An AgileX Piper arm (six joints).
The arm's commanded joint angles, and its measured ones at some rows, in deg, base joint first. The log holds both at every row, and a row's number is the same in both.
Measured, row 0: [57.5, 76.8, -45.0, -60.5, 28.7, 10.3]
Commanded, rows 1 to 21: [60.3, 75.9, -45.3, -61.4, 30.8, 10.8]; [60.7, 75.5, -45.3, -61.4, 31.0, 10.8]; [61.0, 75.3, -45.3, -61.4, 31.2, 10.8]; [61.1, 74.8, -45.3, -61.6, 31.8, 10.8]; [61.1, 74.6, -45.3, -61.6, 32.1, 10.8]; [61.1, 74.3, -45.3, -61.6, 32.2, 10.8]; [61.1, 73.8, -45.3, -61.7, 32.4, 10.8]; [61.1, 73.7, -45.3, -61.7, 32.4, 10.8]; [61.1, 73.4, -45.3, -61.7, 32.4, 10.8]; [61.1, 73.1, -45.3, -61.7, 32.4, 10.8]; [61.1, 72.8, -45.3, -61.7, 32.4, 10.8]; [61.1, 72.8, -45.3, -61.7, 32.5, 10.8]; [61.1, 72.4, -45.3, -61.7, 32.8, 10.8]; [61.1, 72.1, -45.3, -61.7, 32.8, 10.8]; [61.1, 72.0, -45.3, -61.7, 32.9, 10.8]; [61.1, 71.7, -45.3, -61.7, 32.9, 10.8]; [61.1, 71.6, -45.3, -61.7, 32.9, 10.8]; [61.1, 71.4, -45.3, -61.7, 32.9, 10.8]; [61.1, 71.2, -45.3, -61.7, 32.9, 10.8]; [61.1, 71.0, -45.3, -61.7, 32.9, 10.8]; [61.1, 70.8, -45.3, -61.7, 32.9, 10.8]
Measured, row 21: [61.0, 72.1, -45.0, -60.9, 32.4, 10.3]
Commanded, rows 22 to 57: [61.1, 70.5, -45.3, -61.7, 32.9, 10.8]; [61.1, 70.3, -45.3, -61.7, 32.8, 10.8]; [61.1, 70.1, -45.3, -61.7, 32.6, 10.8]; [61.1, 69.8, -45.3, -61.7, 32.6, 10.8]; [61.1, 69.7, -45.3, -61.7, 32.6, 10.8]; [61.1, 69.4, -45.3, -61.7, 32.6, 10.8]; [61.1, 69.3, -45.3, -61.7, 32.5, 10.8]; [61.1, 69.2, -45.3, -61.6, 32.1, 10.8]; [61.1, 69.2, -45.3, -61.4, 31.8, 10.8]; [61.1, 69.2, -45.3, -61.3, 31.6, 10.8]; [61.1, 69.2, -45.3, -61.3, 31.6, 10.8]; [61.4, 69.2, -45.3, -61.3, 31.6, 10.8]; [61.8, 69.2, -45.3, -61.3, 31.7, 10.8]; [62.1, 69.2, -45.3, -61.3, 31.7, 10.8]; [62.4, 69.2, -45.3, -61.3, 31.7, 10.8]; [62.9, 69.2, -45.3, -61.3, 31.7, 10.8]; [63.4, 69.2, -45.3, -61.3, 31.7, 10.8]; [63.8, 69.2, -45.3, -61.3, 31.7, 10.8]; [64.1, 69.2, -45.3, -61.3, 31.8, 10.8]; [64.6, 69.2, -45.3, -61.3, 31.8, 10.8]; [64.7, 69.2, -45.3, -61.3, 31.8, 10.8]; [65.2, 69.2, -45.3, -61.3, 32.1, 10.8]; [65.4, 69.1, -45.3, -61.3, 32.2, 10.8]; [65.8, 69.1, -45.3, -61.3, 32.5, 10.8]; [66.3, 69.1, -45.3, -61.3, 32.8, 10.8]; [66.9, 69.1, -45.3, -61.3, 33.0, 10.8]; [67.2, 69.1, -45.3, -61.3, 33.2, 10.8]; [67.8, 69.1, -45.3, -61.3, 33.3, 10.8]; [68.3, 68.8, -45.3, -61.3, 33.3, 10.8]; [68.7, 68.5, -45.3, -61.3, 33.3, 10.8]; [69.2, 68.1, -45.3, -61.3, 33.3, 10.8]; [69.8, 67.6, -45.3, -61.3, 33.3, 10.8]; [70.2, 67.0, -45.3, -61.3, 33.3, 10.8]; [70.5, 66.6, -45.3, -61.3, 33.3, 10.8]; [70.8, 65.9, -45.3, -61.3, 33.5, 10.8]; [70.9, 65.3, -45.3, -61.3, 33.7, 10.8]
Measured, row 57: [69.9, 67.7, -45.0, -60.8, 32.9, 10.3]
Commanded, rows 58 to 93: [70.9, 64.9, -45.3, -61.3, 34.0, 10.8]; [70.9, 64.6, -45.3, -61.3, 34.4, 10.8]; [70.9, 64.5, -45.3, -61.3, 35.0, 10.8]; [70.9, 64.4, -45.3, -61.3, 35.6, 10.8]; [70.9, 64.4, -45.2, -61.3, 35.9, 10.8]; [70.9, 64.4, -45.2, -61.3, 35.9, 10.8]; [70.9, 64.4, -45.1, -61.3, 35.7, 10.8]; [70.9, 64.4, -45.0, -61.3, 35.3, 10.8]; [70.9, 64.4, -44.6, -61.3, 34.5, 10.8]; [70.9, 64.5, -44.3, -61.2, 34.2, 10.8]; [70.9, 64.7, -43.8, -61.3, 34.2, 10.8]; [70.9, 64.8, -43.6, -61.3, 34.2, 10.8]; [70.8, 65.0, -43.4, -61.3, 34.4, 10.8]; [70.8, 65.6, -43.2, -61.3, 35.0, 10.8]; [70.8, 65.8, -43.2, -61.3, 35.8, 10.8]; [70.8, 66.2, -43.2, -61.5, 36.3, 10.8]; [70.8, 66.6, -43.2, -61.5, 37.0, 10.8]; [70.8, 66.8, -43.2, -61.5, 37.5, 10.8]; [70.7, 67.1, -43.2, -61.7, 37.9, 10.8]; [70.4, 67.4, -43.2, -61.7, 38.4, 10.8]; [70.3, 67.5, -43.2, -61.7, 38.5, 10.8]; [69.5, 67.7, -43.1, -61.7, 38.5, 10.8]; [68.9, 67.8, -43.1, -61.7, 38.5, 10.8]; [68.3, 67.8, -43.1, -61.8, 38.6, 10.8]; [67.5, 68.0, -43.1, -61.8, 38.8, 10.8]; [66.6, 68.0, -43.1, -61.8, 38.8, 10.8]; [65.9, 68.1, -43.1, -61.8, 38.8, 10.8]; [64.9, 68.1, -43.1, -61.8, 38.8, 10.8]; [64.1, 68.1, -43.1, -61.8, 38.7, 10.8]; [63.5, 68.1, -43.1, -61.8, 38.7, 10.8]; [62.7, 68.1, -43.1, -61.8, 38.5, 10.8]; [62.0, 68.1, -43.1, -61.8, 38.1, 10.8]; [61.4, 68.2, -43.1, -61.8, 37.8, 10.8]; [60.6, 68.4, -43.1, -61.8, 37.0, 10.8]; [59.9, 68.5, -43.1, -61.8, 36.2, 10.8]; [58.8, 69.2, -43.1, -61.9, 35.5, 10.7]
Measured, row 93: [61.8, 68.3, -43.4, -61.2, 37.9, 10.3]
